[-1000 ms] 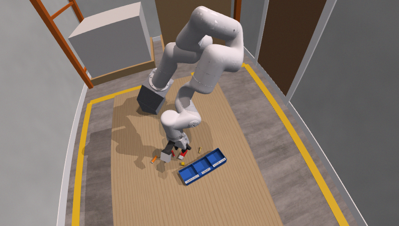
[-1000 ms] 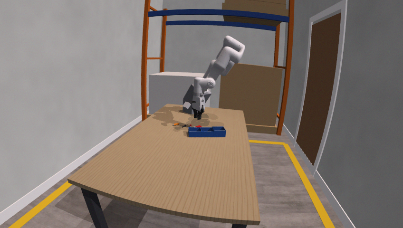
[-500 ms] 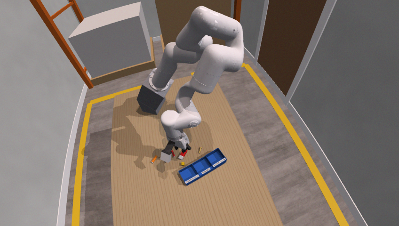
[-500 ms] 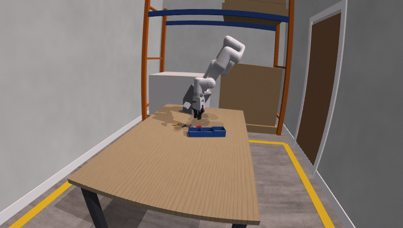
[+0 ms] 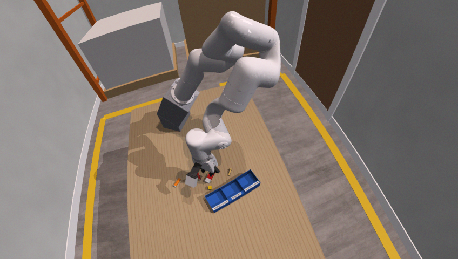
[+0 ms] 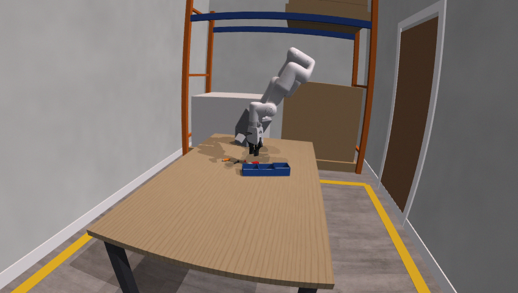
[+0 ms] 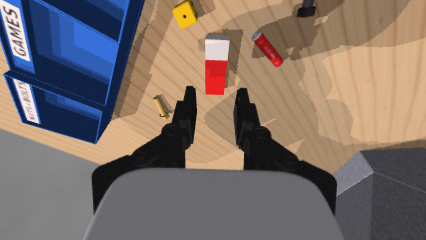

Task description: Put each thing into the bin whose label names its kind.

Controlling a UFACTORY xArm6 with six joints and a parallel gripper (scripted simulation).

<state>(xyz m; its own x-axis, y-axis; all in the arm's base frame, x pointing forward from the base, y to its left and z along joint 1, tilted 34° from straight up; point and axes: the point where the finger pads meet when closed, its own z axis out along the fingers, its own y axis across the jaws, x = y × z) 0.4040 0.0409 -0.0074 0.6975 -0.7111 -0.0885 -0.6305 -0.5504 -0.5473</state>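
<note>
Now: the eraser 1 cm ahead of my hand and 7 cm below it. The rest, counted from my hand: red battery: 2 cm behind, 5 cm to the right, 8 cm below; black bolt: 10 cm to the right, 7 cm below; yellow die: 6 cm ahead, 1 cm to the right, 7 cm below.
</note>
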